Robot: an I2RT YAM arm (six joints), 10 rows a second.
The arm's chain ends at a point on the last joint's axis. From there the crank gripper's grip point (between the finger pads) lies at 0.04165 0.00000 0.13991 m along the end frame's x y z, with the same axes.
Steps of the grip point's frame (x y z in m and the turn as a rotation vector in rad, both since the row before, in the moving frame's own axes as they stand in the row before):
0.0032 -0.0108 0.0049 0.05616 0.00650 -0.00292
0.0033 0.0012 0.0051 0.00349 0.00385 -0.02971
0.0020 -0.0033 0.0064 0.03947 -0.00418 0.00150
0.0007 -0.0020 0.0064 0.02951 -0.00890 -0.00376
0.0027 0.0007 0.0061 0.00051 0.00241 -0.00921
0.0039 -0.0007 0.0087 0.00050 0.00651 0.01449
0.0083 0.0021 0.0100 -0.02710 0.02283 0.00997
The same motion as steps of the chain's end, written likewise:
0.0023 -0.0028 0.0054 0.05616 0.00650 -0.00292
0.0028 0.0029 0.0053 0.00349 0.00385 -0.02971
0.0026 0.0022 0.0063 0.03947 -0.00418 0.00150
0.0020 0.0023 0.0061 0.02951 -0.00890 -0.00376
0.0024 0.0012 0.0062 0.00051 0.00241 -0.00921
0.0030 -0.0012 0.0090 0.00050 0.00651 0.01449
0.0051 -0.0021 0.0110 -0.02710 0.02283 0.00997

